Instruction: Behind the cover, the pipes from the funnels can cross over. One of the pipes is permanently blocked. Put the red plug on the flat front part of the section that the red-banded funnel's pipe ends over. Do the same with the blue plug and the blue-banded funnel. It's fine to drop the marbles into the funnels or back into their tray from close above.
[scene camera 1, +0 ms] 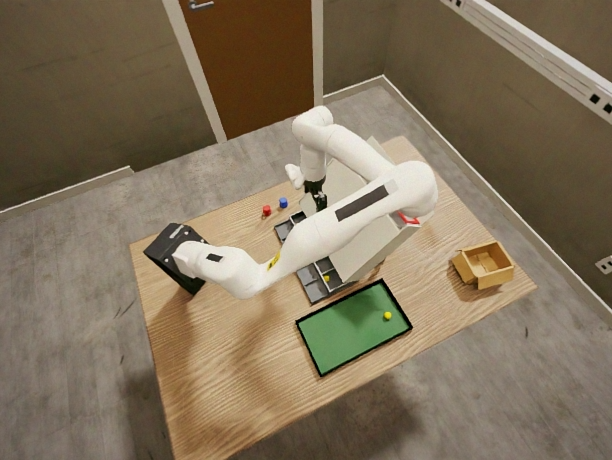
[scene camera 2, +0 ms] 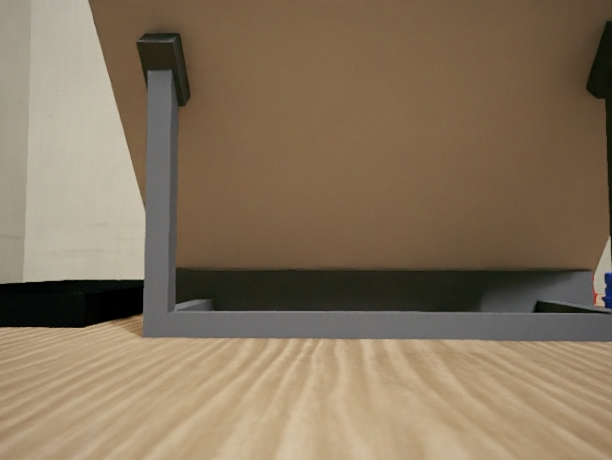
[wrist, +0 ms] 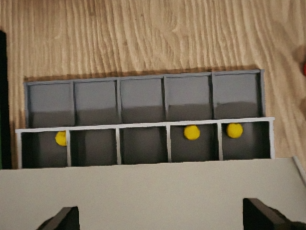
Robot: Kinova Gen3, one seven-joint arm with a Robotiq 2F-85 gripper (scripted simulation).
Labels:
A cardboard box shows in scene camera 1 (489,257); in scene camera 2 it is out of frame, in the wrist view it is out of frame.

